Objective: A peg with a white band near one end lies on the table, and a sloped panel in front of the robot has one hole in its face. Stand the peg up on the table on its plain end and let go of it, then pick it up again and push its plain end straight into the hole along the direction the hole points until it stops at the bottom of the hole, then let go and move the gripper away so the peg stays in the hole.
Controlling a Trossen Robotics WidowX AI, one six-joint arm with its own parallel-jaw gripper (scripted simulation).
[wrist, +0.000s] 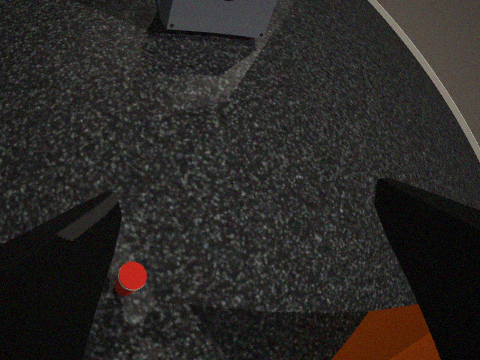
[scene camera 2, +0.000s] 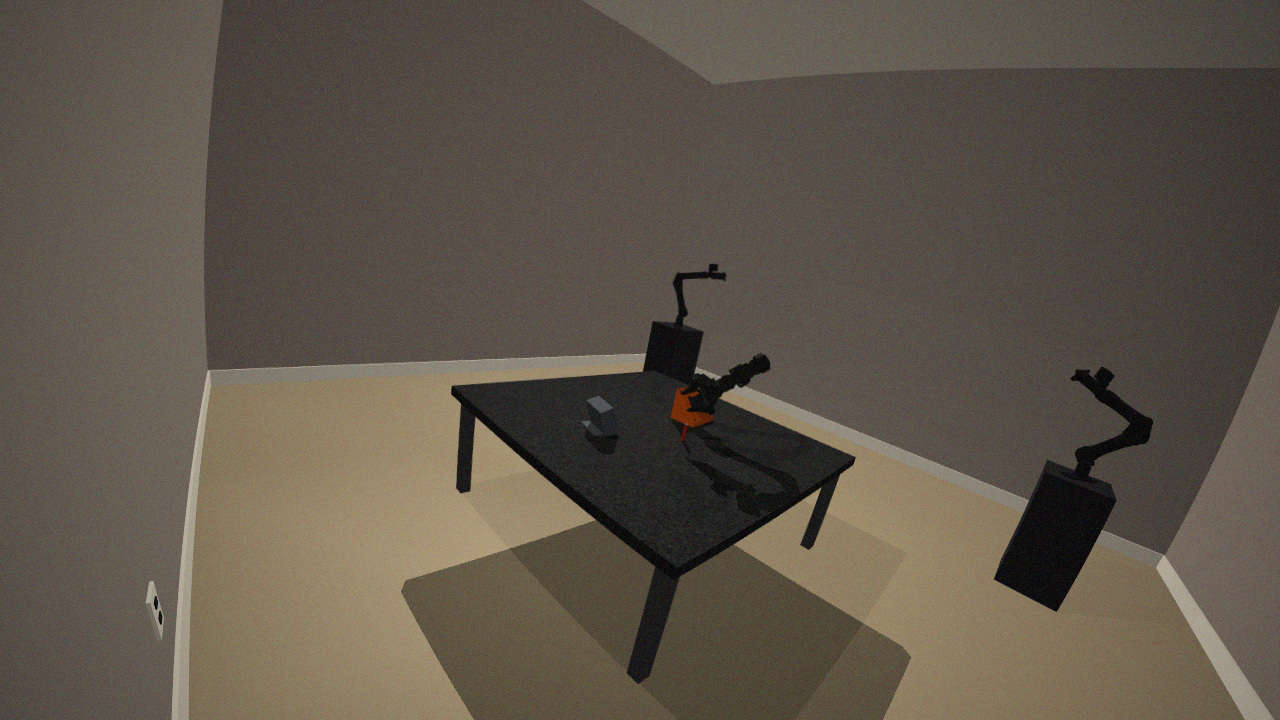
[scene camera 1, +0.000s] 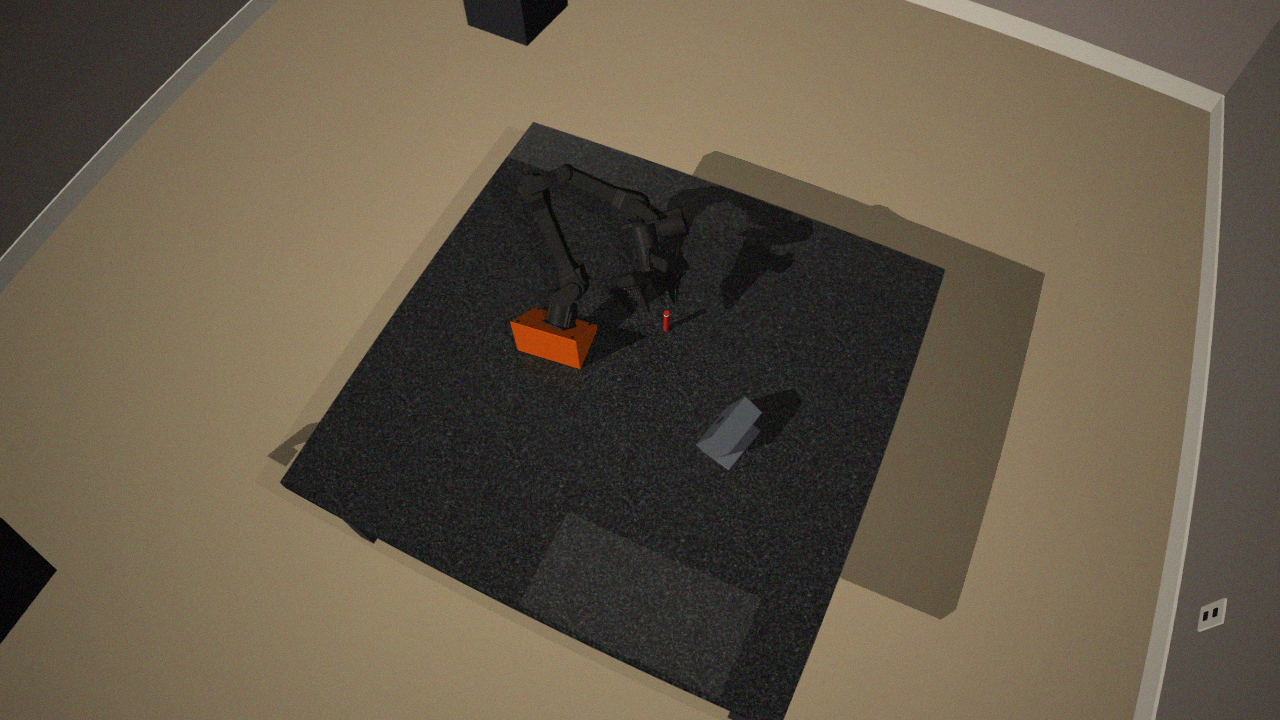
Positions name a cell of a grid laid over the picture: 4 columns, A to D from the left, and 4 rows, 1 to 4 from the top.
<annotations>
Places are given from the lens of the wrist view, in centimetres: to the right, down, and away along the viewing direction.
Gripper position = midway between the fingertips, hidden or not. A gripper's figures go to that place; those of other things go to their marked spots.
my gripper (wrist: C3): 0, 1, 10
red peg (wrist: B4): -5, 5, 14
</annotations>
